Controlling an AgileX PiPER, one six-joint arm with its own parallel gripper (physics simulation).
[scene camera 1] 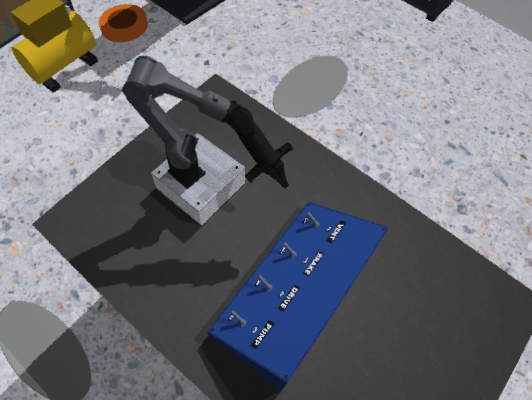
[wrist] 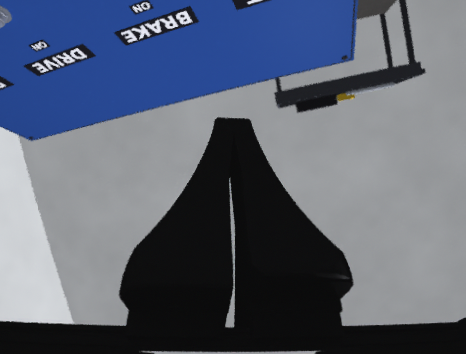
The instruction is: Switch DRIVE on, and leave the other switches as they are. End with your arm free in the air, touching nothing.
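The blue switch panel [scene camera 1: 325, 280] [wrist: 200, 65] lies on the dark mat. The DRIVE lever [scene camera 1: 264, 282] leans away from its name label, toward the side opposite its ON mark. The PUMP lever [scene camera 1: 238, 318], BRAKE lever [scene camera 1: 289, 250] and VENT lever [scene camera 1: 312, 219] lean the same way. In the wrist view, the DRIVE label [wrist: 60, 60] and BRAKE label [wrist: 157, 25] show upside down; part of a grey lever shows at the top left edge. My gripper [scene camera 1: 286, 185] [wrist: 231, 136] is shut and empty, in the air off the VENT end of the panel, touching nothing.
My arm's pale base block [scene camera 1: 200, 210] stands on the dark mat [scene camera 1: 425, 310], left of the panel. Beyond the mat are a yellow cylinder [scene camera 1: 50, 52], an orange ring [scene camera 1: 107, 33] and a grey disc [scene camera 1: 311, 86]. A dark shelf-like object [wrist: 350, 85] shows in the wrist view.
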